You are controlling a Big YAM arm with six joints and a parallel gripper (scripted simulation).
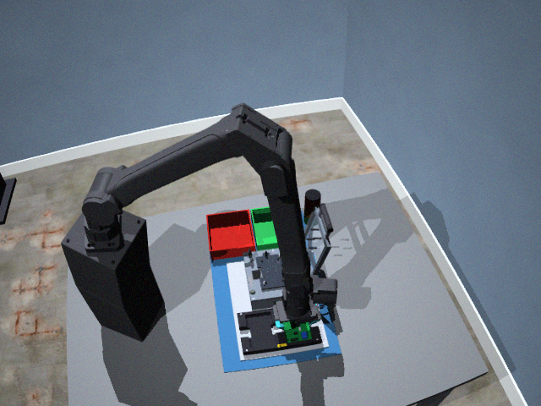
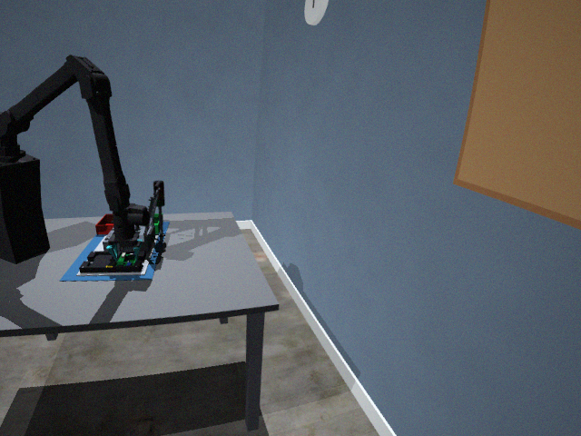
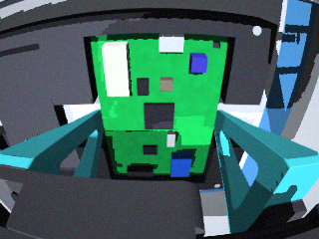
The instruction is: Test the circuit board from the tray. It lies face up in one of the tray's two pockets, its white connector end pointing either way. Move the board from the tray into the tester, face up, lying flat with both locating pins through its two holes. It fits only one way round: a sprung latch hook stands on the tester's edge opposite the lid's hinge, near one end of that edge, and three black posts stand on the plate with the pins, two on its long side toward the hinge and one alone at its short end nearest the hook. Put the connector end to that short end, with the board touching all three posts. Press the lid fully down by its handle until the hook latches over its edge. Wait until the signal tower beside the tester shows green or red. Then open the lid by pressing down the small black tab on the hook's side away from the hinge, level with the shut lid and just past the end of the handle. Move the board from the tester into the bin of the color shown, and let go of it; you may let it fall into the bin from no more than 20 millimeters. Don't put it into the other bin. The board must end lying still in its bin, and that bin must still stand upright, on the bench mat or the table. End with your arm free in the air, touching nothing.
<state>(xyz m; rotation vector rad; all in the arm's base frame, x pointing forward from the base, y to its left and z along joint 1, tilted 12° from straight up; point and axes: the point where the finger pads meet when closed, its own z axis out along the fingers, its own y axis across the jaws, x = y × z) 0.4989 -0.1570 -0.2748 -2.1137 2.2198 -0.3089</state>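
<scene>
Now: the green circuit board right at my hand. From my hand the other things lie so: black latch hook: 230 mm to the left, 90 mm behind, 60 mm above; clear lid: 170 mm to the left, 160 mm above, 90 mm ahead; green bin: 370 mm to the left, 30 mm ahead, 10 mm below.
</scene>
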